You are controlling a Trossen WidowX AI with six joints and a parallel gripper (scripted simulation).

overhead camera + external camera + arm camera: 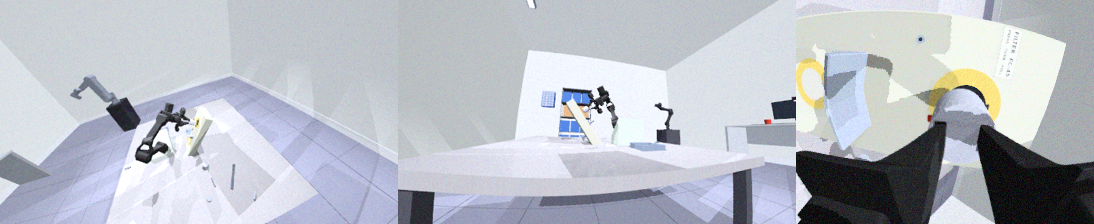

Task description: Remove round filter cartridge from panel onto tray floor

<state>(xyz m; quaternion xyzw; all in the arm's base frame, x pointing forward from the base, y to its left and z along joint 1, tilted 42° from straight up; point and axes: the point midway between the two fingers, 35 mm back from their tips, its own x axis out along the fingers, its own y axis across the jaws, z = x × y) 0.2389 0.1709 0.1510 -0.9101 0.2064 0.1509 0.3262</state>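
Now: the round filter cartridge 10 mm ahead of my gripper tip and 10 mm below it. From my gripper tip the other things lie so: blue-grey tray (370 mm behind, 250 mm to the left, 260 mm below); then service panel (20 mm ahead, 110 mm below).
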